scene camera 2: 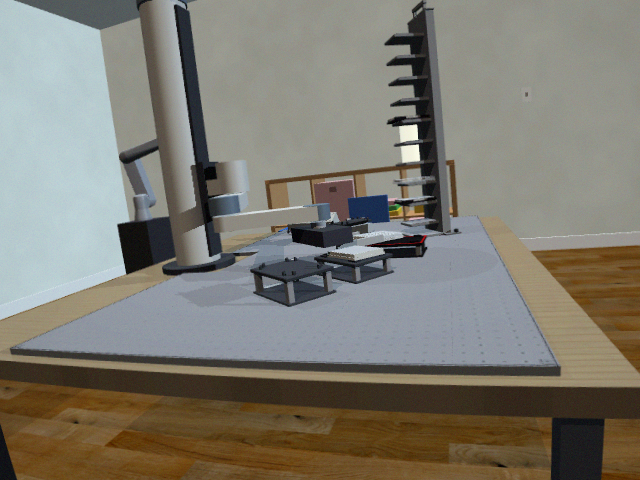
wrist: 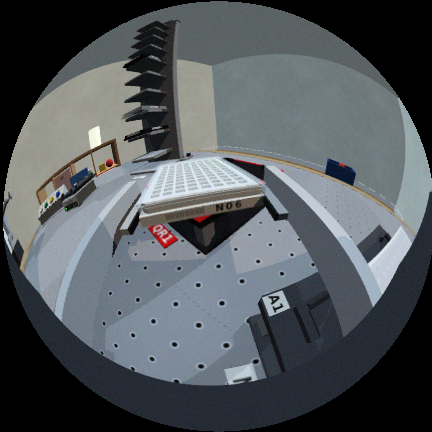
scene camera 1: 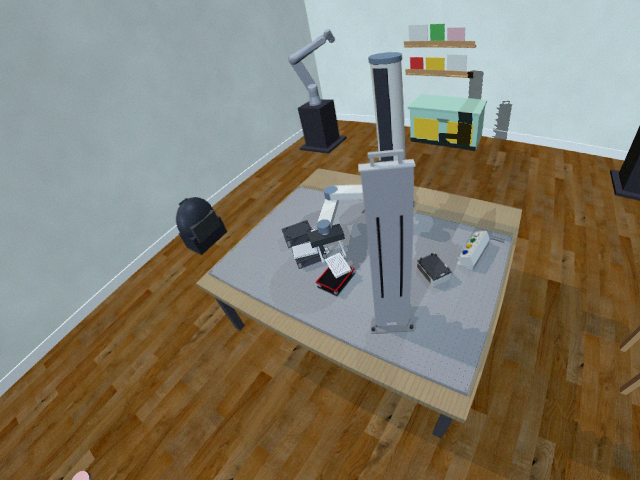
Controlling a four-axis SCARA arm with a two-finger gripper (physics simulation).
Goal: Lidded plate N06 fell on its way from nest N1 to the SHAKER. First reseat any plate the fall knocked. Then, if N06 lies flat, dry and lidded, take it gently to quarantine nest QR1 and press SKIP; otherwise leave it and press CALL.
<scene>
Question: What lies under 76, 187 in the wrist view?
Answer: A dark shaker.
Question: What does my gripper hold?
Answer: A white well plate.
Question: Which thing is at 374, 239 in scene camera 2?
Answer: My gripper.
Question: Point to a dark shaker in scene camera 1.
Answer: At 435, 271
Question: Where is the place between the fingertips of my gripper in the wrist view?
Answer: At 198, 180
</scene>
